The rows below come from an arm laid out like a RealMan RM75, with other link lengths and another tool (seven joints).
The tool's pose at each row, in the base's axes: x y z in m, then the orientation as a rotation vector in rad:
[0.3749, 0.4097, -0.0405, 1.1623, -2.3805, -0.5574]
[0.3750, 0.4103, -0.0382, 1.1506, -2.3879, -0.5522]
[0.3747, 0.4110, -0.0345, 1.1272, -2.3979, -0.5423]
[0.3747, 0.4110, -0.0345, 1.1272, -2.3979, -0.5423]
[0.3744, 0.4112, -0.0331, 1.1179, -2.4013, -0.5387]
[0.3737, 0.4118, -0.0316, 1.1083, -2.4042, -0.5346]
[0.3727, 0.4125, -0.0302, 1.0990, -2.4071, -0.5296]
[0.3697, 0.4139, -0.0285, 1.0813, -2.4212, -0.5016]
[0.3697, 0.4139, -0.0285, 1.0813, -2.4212, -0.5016]
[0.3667, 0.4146, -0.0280, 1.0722, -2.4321, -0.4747]
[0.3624, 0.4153, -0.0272, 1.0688, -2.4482, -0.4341]
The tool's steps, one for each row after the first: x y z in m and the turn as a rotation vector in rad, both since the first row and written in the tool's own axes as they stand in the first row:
[-0.0001, 0.0015, -0.0019, 0.0026, -0.0016, 0.0102]
[0.0003, 0.0040, -0.0046, 0.0055, -0.0013, 0.0298]
[0.0003, 0.0040, -0.0046, 0.0055, -0.0013, 0.0298]
[0.0006, 0.0051, -0.0056, 0.0062, -0.0010, 0.0375]
[0.0008, 0.0066, -0.0064, 0.0069, 0.0001, 0.0453]
[0.0010, 0.0084, -0.0069, 0.0082, 0.0014, 0.0532]
[0.0019, 0.0120, -0.0064, 0.0249, 0.0050, 0.0728]
[0.0019, 0.0120, -0.0064, 0.0249, 0.0050, 0.0728]
[0.0031, 0.0146, -0.0051, 0.0422, 0.0092, 0.0857]
[0.0051, 0.0181, -0.0033, 0.0715, 0.0138, 0.0978]

